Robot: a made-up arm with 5 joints.
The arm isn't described. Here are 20 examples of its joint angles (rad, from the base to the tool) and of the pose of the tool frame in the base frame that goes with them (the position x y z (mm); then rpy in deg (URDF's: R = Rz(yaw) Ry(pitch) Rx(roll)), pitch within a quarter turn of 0, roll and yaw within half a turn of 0).
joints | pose
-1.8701 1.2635 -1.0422 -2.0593 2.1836 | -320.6 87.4 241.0 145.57 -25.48 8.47
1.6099 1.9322 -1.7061 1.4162 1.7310 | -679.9 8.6 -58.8 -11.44 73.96 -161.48
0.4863 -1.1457 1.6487 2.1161 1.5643 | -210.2 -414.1 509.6 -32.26 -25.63 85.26
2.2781 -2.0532 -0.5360 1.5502 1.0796 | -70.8 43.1 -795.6 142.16 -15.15 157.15
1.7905 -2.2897 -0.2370 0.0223 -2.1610 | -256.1 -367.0 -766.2 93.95 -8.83 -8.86
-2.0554 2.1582 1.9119 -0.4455 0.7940 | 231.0 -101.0 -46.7 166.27 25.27 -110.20
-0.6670 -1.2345 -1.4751 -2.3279 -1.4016 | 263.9 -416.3 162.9 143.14 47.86 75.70
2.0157 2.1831 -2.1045 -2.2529 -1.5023 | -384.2 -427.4 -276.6 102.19 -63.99 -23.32
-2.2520 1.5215 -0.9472 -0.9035 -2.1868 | -641.8 311.1 558.3 36.14 70.41 -112.02
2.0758 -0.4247 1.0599 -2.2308 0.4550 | -118.3 -264.5 -186.6 -42.30 13.06 -150.21
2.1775 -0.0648 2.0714 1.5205 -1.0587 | 281.9 -152.2 42.2 4.18 54.68 87.49
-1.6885 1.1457 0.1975 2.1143 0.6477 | 279.6 -74.1 536.4 50.29 58.05 62.19
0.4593 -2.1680 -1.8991 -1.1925 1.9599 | 226.8 -138.3 266.5 146.28 34.08 -86.57
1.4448 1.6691 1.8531 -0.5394 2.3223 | 386.0 -59.6 -103.3 -156.63 -42.78 -130.87
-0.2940 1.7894 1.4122 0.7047 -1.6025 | 111.1 -221.4 -328.7 129.47 -19.76 -97.88
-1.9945 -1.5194 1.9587 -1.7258 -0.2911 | -285.4 -8.9 -192.4 -152.46 2.53 -172.73
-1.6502 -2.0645 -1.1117 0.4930 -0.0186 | 130.6 568.8 663.3 -19.82 15.76 144.51
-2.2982 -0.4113 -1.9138 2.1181 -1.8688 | 114.3 265.2 157.8 135.21 55.90 -79.11
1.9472 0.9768 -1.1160 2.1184 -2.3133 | -25.3 136.9 -109.6 -30.09 -41.32 131.83
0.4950 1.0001 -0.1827 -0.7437 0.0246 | 59.0 -712.5 -142.1 -13.11 65.51 -40.67
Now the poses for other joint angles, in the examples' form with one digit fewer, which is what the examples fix.
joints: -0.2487 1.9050 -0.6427 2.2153 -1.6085
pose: -67 -285 72 75.8 -5.6 141.6
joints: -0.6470 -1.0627 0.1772 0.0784 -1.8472
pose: 18 -194 915 -52.7 26.2 -39.6
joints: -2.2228 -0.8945 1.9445 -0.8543 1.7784
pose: -377 269 -69 4.2 25.1 -70.2
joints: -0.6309 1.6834 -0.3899 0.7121 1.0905
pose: -251 -644 464 5.2 19.4 -19.4
